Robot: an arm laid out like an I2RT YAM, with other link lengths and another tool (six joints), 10 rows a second.
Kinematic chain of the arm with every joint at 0, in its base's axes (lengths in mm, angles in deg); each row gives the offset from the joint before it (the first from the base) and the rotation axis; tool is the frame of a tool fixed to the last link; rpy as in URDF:
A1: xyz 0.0 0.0 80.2 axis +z
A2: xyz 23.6 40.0 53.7 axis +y
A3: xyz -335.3 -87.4 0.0 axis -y
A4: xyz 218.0 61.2 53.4 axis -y
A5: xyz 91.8 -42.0 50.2 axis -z
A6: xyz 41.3 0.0 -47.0 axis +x
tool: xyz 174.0 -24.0 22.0 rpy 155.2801 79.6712 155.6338
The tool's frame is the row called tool.
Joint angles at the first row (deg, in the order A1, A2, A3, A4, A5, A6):
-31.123 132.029 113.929 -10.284 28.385 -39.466
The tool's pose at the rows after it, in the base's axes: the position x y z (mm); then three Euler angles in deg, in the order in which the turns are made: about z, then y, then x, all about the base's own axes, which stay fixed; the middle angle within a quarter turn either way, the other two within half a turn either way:
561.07 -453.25 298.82 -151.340 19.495 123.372
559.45 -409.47 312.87 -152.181 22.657 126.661
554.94 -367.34 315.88 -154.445 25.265 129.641
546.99 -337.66 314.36 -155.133 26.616 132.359
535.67 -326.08 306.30 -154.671 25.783 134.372
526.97 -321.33 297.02 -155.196 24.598 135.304
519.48 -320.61 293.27 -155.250 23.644 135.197
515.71 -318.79 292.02 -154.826 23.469 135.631
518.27 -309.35 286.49 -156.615 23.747 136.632
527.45 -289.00 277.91 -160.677 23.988 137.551
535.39 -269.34 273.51 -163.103 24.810 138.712
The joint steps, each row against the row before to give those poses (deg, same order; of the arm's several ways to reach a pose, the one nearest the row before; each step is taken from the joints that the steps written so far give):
2.992 -5.717 -2.296 -3.416 -0.431 4.109
2.810 -5.450 -4.031 -3.083 -1.760 3.004
2.814 -5.097 -5.882 -0.707 -1.403 1.493
2.112 -3.697 -4.320 -0.960 -0.706 2.633
0.882 -1.850 -2.474 -1.580 0.346 2.900
0.352 -0.967 -2.106 -0.538 0.527 0.805
0.088 -0.792 -1.587 0.090 0.791 0.175
0.089 -0.529 -0.618 -0.348 0.005 0.875
0.787 -0.176 -0.699 -0.269 -0.441 -0.431
2.195 0.262 -0.532 -0.523 0.350 -1.669
2.023 0.003 -0.262 -0.530 -0.084 -0.182

